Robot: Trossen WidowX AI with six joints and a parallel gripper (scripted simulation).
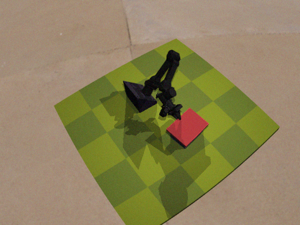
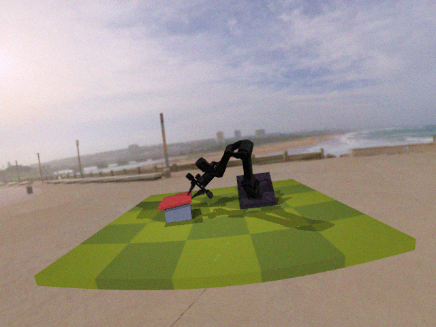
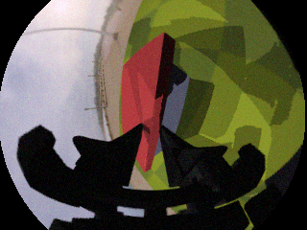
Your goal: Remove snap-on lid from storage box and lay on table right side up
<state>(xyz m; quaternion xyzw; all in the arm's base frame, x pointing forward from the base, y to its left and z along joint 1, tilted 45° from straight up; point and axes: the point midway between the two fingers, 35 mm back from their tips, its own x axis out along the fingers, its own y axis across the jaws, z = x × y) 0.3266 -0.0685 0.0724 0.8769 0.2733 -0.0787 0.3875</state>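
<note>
My gripper tip is 8 cm short of the red lid. Round my gripper tip: grey-blue storage box: 7 cm ahead, 6 cm below.
</note>
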